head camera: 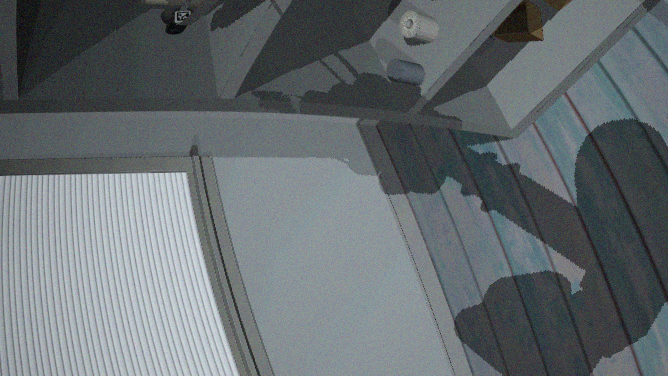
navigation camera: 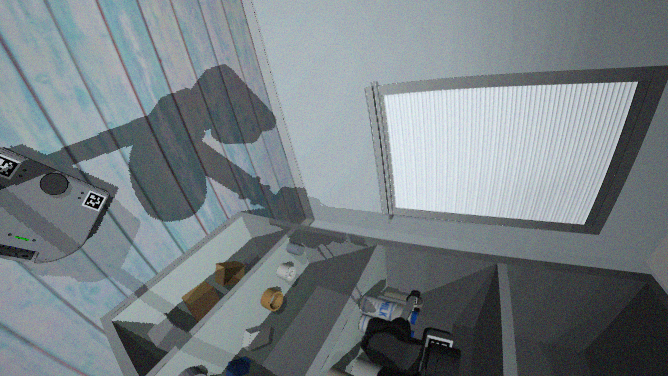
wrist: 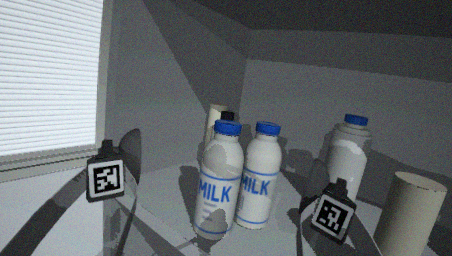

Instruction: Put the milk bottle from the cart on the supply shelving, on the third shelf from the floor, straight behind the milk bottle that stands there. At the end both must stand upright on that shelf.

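Where they show: gripper, fingertip midpoint: (wrist: 223, 163); robot's base, origin of the base link: (navigation camera: 54, 182).
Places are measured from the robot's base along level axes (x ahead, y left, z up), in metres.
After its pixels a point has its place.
Observation:
Two white milk bottles with blue caps stand upright side by side on a shelf (wrist: 160, 187) {x 0.104, y -0.892, z 0.991 m} of the supply shelving. The left milk bottle (wrist: 217, 195) {x -0.021, y -0.743, z 1.073 m} (navigation camera: 382, 306) {x -0.009, y -0.745, z 1.069 m} stands slightly nearer the wrist camera; the right milk bottle (wrist: 257, 187) {x -0.085, y -0.787, z 1.075 m} is a little farther back, partly overlapped by it. My gripper (wrist: 223, 163) {x -0.021, y -0.592, z 1.180 m} is open, one finger left of the pair and the other to the right, with a gap to both bottles. In the navigation view the gripper covers part of the right bottle. In the head view one fingertip shows at the top left. The cart does not show.
On the same shelf a larger blue-capped bottle (wrist: 347, 157) {x -0.259, y -0.855, z 1.132 m} and a beige cylinder (wrist: 412, 212) {x -0.224, y -0.634, z 1.140 m} stand right, near the right finger. A pale cylinder (wrist: 216, 112) {x 0.015, y -1.061, z 1.148 m} and a black cap (wrist: 227, 115) {x -0.017, y -0.952, z 1.162 m} show behind the milk bottles. Lower shelves hold a white roll (navigation camera: 286, 271) {x -0.001, y -0.834, z 0.589 m} and an orange cup (navigation camera: 271, 299) {x -0.138, y -0.791, z 0.584 m}.

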